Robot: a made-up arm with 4 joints.
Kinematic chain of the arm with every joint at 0, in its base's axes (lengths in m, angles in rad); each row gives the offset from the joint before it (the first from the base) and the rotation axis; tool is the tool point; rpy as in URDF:
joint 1: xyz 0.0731 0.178 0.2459 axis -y
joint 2: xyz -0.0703 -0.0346 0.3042 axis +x
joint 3: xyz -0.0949 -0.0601 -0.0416 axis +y
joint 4: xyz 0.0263 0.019 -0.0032 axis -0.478 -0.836 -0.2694
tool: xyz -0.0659 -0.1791 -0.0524 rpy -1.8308 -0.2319 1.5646
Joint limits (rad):
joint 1: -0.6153..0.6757
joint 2: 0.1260..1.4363
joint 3: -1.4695..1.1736
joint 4: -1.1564..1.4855
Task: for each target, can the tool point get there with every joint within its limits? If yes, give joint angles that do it. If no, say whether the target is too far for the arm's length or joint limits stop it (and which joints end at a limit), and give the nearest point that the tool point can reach.
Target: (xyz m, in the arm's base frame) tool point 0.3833 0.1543 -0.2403
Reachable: no: joint limits stop it (at a limit: joint 1) | nearest point -0.0751 0.1465 0.2013 | short by 0.637 m
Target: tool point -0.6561 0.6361 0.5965
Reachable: no: too far | nearest point -0.1606 0.2161 0.3582 | short by 0.692 m
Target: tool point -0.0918 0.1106 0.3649
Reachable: yes | joints -0.2944 1.0067 -0.6546 1.0329
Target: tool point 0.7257 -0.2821 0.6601
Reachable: no: too far | nearest point 0.1016 -0.0575 0.4559 | short by 0.694 m
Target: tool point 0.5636 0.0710 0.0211
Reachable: no: joint limits stop it (at a limit: joint 1, joint 3, joint 4) | nearest point 0.0534 0.0673 0.3691 | short by 0.618 m
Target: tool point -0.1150 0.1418 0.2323
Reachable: yes | joints 0.3863 1.0917 -0.3798 -0.1475
